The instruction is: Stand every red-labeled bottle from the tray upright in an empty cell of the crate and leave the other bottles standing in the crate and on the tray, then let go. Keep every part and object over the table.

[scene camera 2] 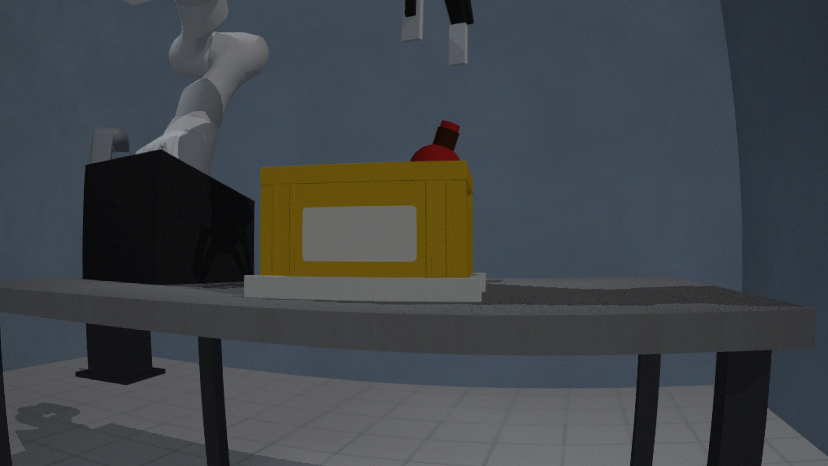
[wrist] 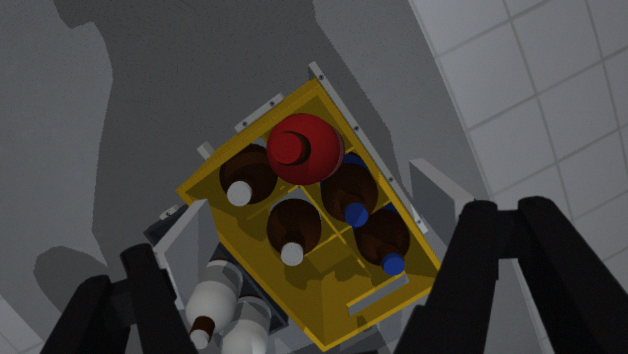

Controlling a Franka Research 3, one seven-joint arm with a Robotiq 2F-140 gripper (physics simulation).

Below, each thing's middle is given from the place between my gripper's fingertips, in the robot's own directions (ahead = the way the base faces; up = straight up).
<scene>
Right now the red-labeled bottle (scene camera 2: pixel 442 149) is 10 mm behind my hand, 10 mm to the left of it and 180 mm below it.
</scene>
